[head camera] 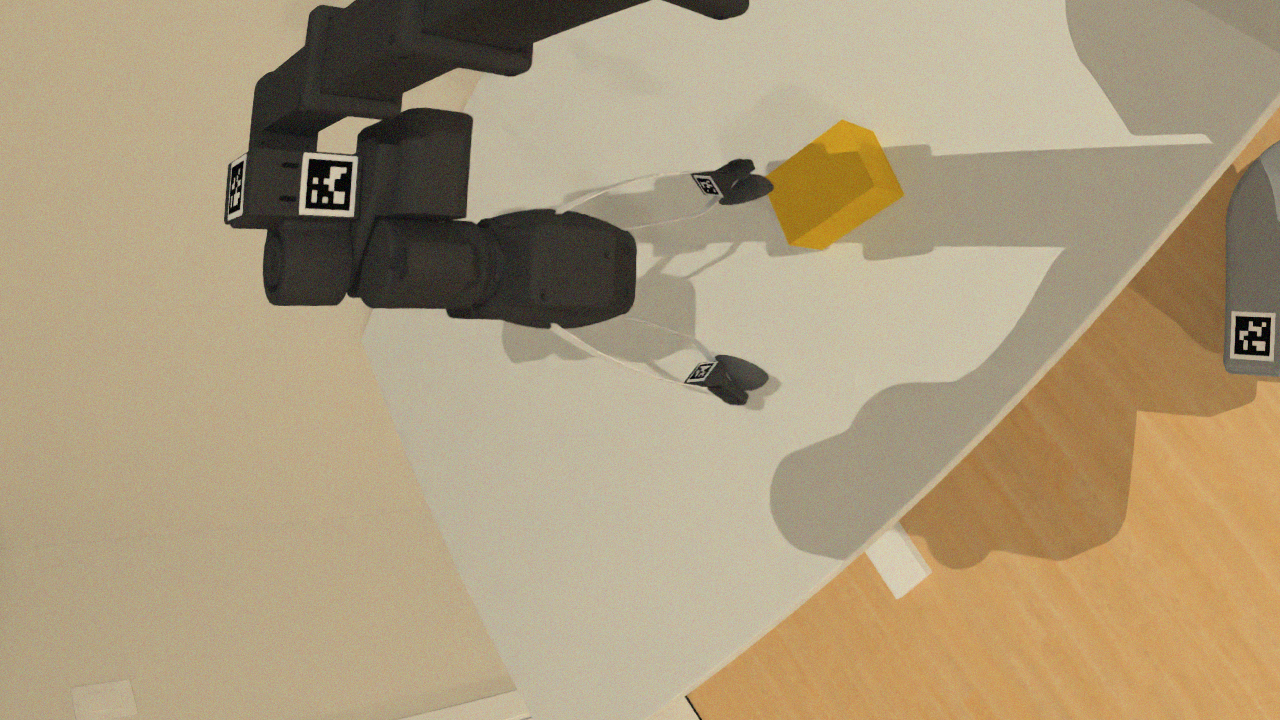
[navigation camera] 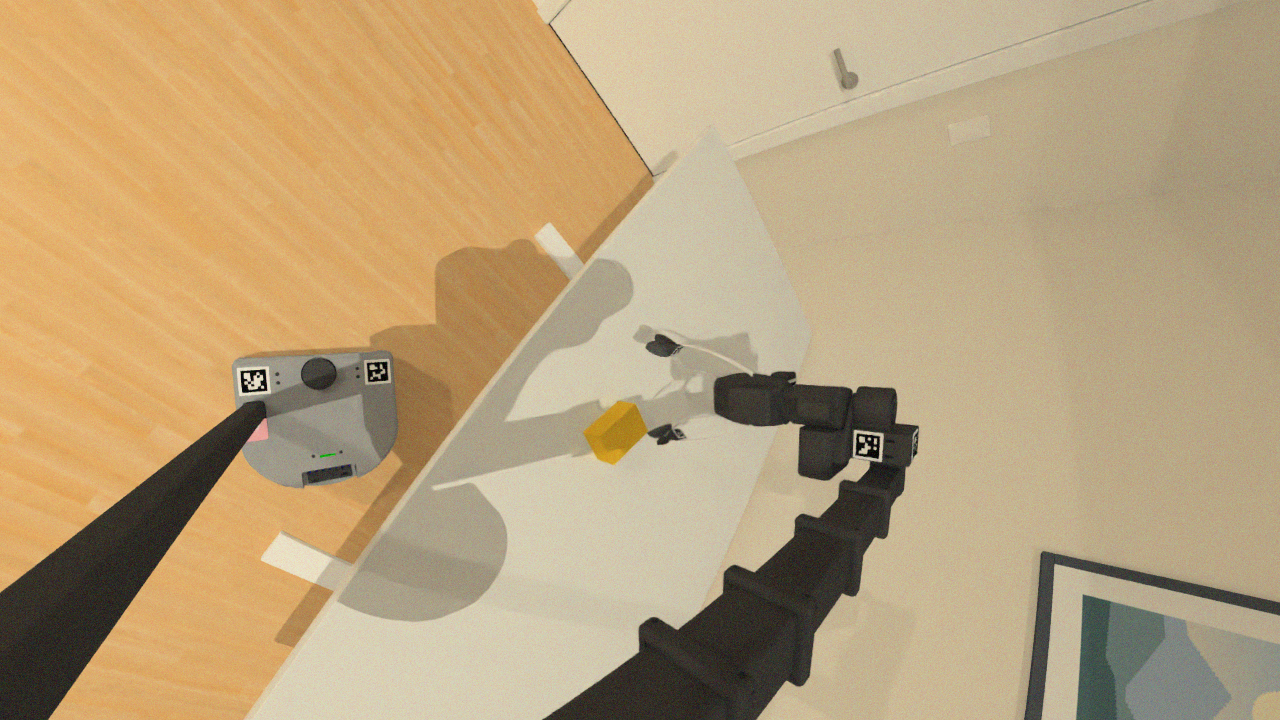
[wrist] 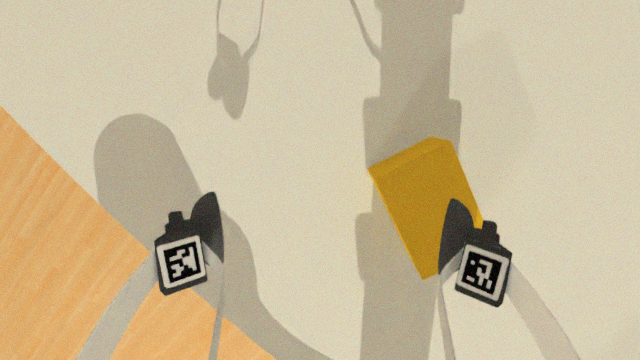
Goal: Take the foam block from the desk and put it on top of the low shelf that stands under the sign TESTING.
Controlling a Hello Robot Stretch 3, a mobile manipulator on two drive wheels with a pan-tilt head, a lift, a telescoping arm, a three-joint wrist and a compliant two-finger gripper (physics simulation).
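Frame: origin at the robot's base, x ahead, y up, z right, level; metres.
Seen in the pictures: gripper, fingertip midpoint: (head camera: 760, 281) (navigation camera: 650, 389); robot's base at its link origin: (navigation camera: 319, 372).
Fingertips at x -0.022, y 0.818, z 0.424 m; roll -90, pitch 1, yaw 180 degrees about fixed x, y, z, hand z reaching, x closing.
Note:
Pixels of each thing's top centre, then the offset from my fingertips to it. "spot": a spot on its surface instead. Level surfaces: height alone.
- yellow foam block at its top centre: (head camera: 815, 182) (navigation camera: 625, 434) dx -0.078, dy -0.052, dz -0.010 m
- pale desk at its surface level: dy -0.097 m
- door handle at a spot on its surface: (navigation camera: 846, 78) spot: dx +0.857, dy +0.109, dz +0.778 m
The yellow foam block (head camera: 832, 192) (navigation camera: 614, 432) (wrist: 417, 195) lies on the pale desk (head camera: 537, 501) (navigation camera: 554, 564) (wrist: 560, 150). My gripper (head camera: 744, 282) (navigation camera: 664, 390) (wrist: 331, 222) is open over the desk, with its fingers wide apart and no thing between them. In the head view the block is just beyond the tip of the upper finger, to its right. In the wrist view the right finger overlaps the block's lower right part, and the block's left part reaches inside that finger's line. Whether they touch, I cannot tell. The low shelf and the sign TESTING do not show.
My grey base (head camera: 1248, 268) (navigation camera: 313, 420) stands on the wood floor beside the desk's long edge. White desk feet (head camera: 899, 562) (navigation camera: 304, 559) stick out below that edge. The wall runs behind the desk. A framed picture (navigation camera: 1038, 626) and a door handle (navigation camera: 846, 78) show in the navigation view.

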